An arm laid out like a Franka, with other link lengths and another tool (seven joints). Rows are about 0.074 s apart.
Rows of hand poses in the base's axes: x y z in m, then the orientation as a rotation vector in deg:
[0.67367 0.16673 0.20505 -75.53 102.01 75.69]
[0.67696 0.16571 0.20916 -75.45 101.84 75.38]
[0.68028 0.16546 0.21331 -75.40 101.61 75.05]
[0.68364 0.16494 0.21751 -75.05 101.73 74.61]
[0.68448 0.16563 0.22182 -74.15 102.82 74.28]
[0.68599 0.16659 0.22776 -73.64 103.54 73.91]
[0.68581 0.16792 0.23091 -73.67 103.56 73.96]
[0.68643 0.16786 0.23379 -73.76 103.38 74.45]
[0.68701 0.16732 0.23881 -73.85 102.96 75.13]
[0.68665 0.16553 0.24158 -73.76 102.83 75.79]
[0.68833 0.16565 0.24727 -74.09 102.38 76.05]
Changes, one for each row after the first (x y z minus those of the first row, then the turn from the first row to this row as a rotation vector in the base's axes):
[0.00329 -0.00102 0.00411 0.05 -0.29 -0.17]
[0.00661 -0.00127 0.00826 0.13 -0.64 -0.32]
[0.00997 -0.00179 0.01246 0.07 -0.82 -0.76]
[0.01081 -0.00110 0.01677 -0.36 -0.31 -1.62]
[0.01232 -0.00014 0.02271 -0.73 -0.07 -2.19]
[0.01214 0.00119 0.02586 -0.74 -0.03 -2.15]
[0.01276 0.00113 0.02874 -0.52 0.17 -1.87]
[0.01334 0.00059 0.03376 -0.09 0.35 -1.49]
[0.01298 -0.00120 0.03653 0.23 0.71 -1.27]
[0.01466 -0.00108 0.04222 0.46 0.58 -0.89]

